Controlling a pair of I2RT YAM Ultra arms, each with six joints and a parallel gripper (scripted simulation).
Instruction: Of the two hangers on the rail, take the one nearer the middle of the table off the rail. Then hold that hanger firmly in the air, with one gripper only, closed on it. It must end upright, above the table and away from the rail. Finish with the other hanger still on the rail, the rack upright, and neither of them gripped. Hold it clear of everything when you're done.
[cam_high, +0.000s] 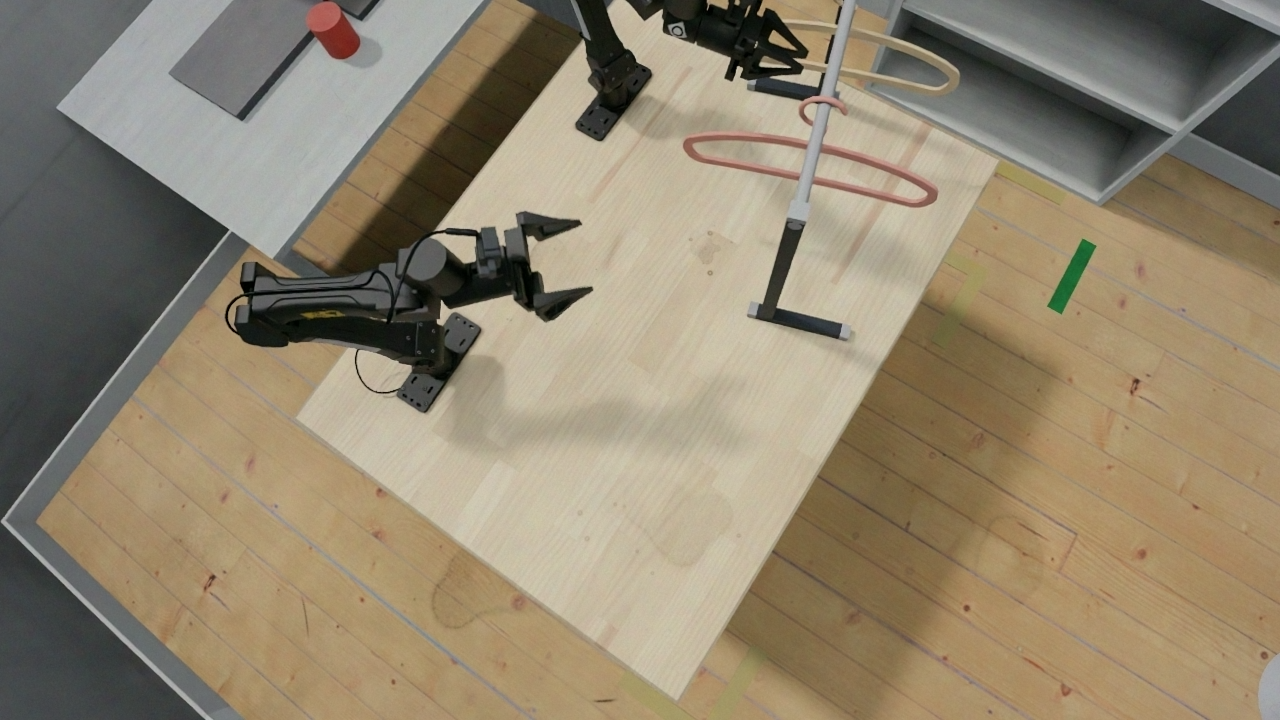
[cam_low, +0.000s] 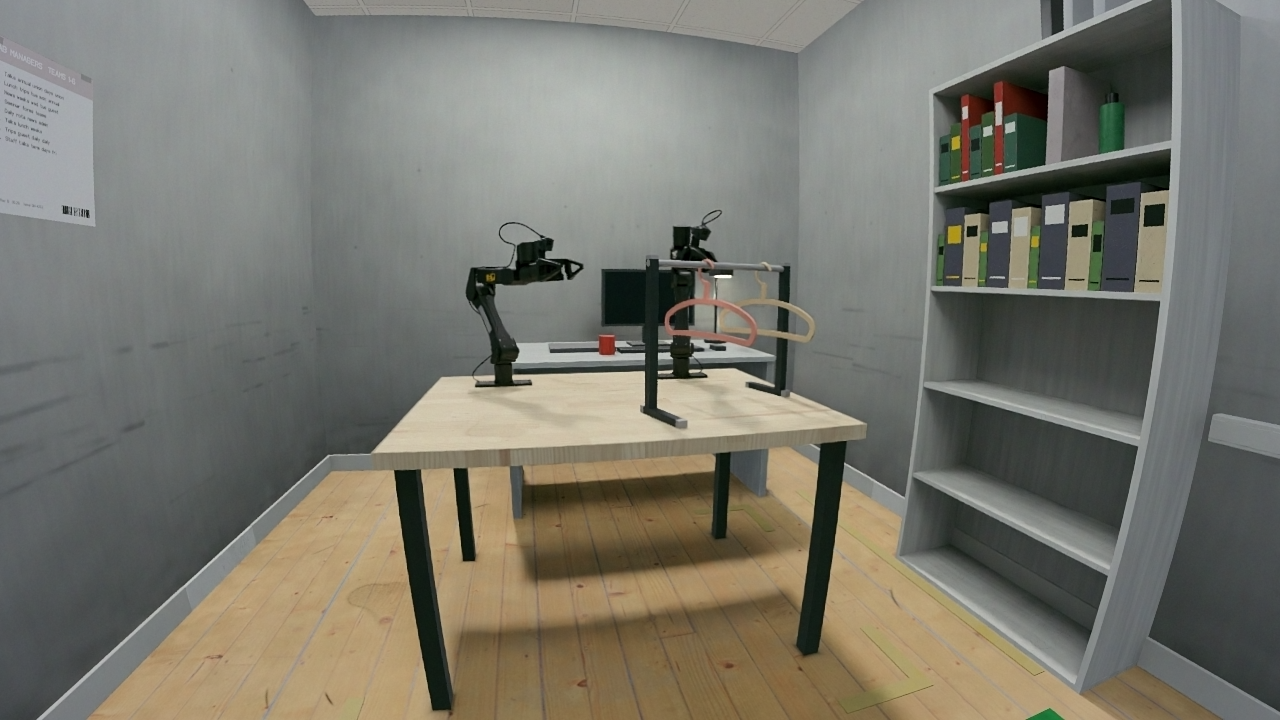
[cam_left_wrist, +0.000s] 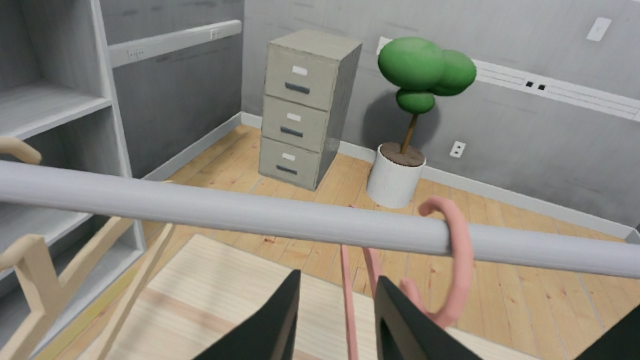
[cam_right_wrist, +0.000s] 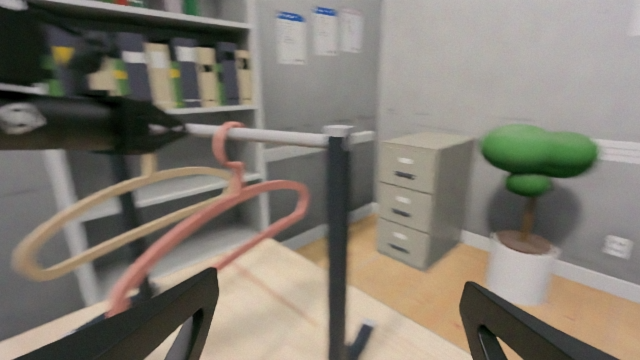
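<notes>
The pink hanger is 100 mm below my left hand, 60 mm ahead of it and 40 mm to the right of it. From my left hand the other things lie so: beige hanger 170 mm to the left, 100 mm below, 10 mm ahead.
</notes>
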